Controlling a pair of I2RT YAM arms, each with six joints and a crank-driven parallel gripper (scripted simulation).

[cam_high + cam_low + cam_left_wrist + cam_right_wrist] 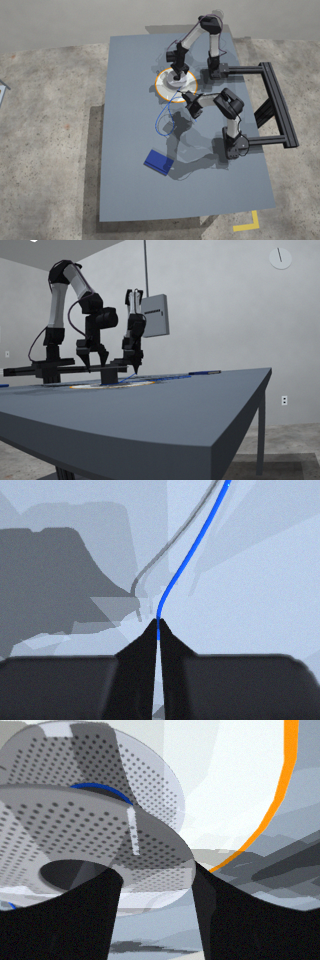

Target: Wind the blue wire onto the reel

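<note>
The perforated reel is 50 mm ahead of my right hand, 20 mm to the left of it and 20 mm below it. Also, from my right hand: orange painted ring (50 mm below, 50 mm ahead, 30 mm to the left); then blue book (620 mm to the left, 220 mm ahead, 50 mm below).
</note>
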